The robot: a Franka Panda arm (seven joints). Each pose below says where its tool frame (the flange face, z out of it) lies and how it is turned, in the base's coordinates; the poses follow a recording.
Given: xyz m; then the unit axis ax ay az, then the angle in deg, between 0 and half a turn.
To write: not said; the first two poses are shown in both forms.
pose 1, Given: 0.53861, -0.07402, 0.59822, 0.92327, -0.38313, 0.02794, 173.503
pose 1, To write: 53.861, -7.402, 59.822, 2.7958, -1.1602, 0.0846
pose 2, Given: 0.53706, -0.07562, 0.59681, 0.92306, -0.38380, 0.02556, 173.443
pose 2, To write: 53.706, -7.562, 59.681, 2.7942, -1.1618, 0.0774
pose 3, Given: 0.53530, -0.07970, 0.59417, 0.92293, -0.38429, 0.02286, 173.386
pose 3, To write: 53.530, -7.970, 59.417, 2.7929, -1.1629, 0.0692
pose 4, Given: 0.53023, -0.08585, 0.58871, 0.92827, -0.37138, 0.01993, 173.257
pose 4, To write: 53.023, -8.585, 58.871, 2.8070, -1.1230, 0.0603
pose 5, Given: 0.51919, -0.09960, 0.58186, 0.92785, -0.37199, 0.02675, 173.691
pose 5, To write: 51.919, -9.960, 58.186, 2.8128, -1.1277, 0.0811
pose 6, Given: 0.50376, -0.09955, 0.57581, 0.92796, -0.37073, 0.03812, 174.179
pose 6, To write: 50.376, -9.955, 57.581, 2.8210, -1.1270, 0.1159
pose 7, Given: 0.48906, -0.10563, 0.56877, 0.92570, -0.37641, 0.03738, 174.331
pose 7, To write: 48.906, -10.563, 56.877, 2.8166, -1.1453, 0.1137
